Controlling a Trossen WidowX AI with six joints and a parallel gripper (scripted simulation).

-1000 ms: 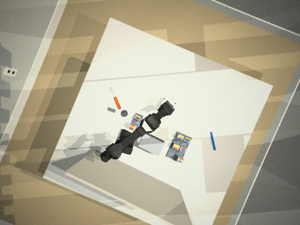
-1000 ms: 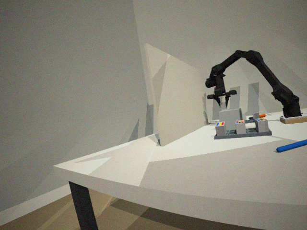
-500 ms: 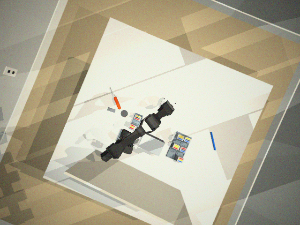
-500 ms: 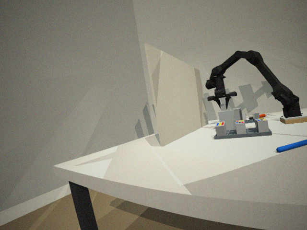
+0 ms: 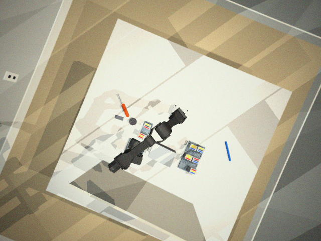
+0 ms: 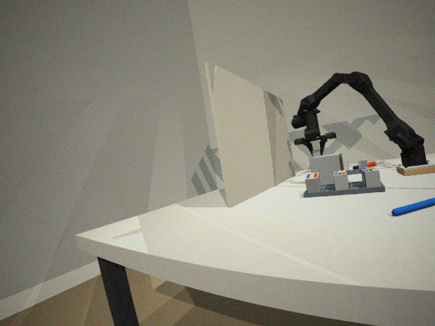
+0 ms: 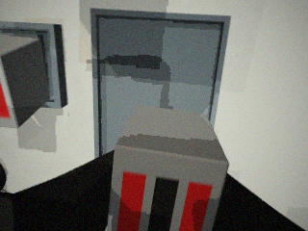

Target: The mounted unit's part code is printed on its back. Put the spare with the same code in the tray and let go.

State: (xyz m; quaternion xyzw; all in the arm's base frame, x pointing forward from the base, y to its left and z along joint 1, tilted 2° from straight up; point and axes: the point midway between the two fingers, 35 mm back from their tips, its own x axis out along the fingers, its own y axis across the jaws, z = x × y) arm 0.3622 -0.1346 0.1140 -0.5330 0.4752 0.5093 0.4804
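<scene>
Right now the tray is 1 cm behind my gripper tip and 9 cm below it. From my gripper tip the other things lie so: grey mounted unit 9 cm behind, 19 cm to the left, 4 cm below; then grey block 2 cm above; then dark disc 16 cm behind, 11 cm to the right, 8 cm below.
</scene>
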